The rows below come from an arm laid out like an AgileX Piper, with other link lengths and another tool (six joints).
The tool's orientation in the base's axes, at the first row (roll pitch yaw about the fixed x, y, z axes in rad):
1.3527 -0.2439 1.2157
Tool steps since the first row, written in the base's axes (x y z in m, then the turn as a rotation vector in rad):
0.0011 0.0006 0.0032 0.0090 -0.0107 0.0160
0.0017 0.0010 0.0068 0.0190 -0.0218 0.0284
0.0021 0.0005 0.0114 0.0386 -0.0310 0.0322
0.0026 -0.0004 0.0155 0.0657 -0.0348 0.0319
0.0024 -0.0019 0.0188 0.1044 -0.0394 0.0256
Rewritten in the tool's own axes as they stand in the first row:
0.0017 0.0026 0.0014 -0.0028 0.0142 0.0156
0.0031 0.0058 0.0026 -0.0066 0.0247 0.0315
0.0039 0.0101 0.0041 -0.0074 0.0240 0.0534
0.0043 0.0140 0.0057 -0.0018 0.0166 0.0792
0.0036 0.0174 0.0068 0.0056 0.0003 0.1144

